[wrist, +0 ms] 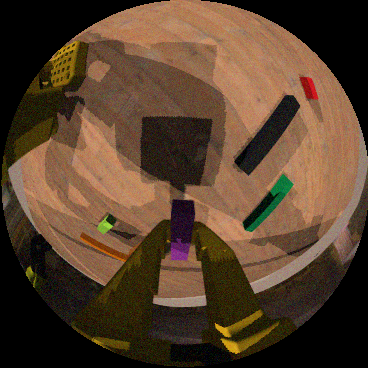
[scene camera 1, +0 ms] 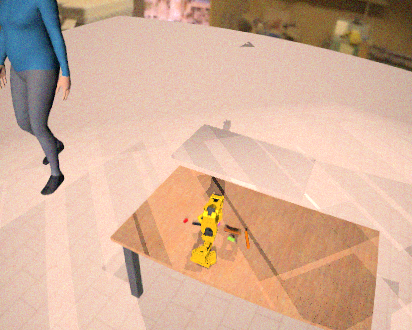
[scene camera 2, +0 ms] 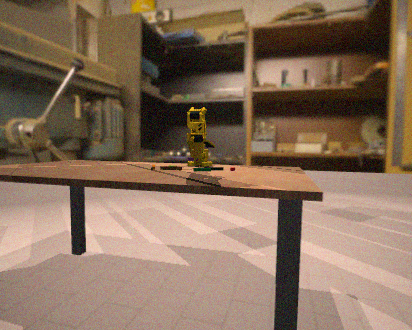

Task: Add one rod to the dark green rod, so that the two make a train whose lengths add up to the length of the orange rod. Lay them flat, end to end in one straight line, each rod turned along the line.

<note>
In view: a black rod (wrist: 271, 130) and a dark green rod (wrist: 281, 187).
</note>
